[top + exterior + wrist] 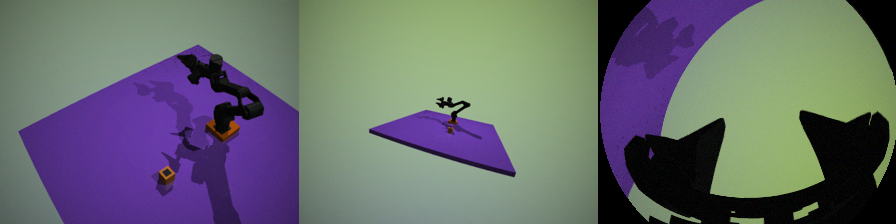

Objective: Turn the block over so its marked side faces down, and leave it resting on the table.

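Right now my gripper tip is 33 cm short of the orange block, 38 cm to the right of it and 24 cm above it.
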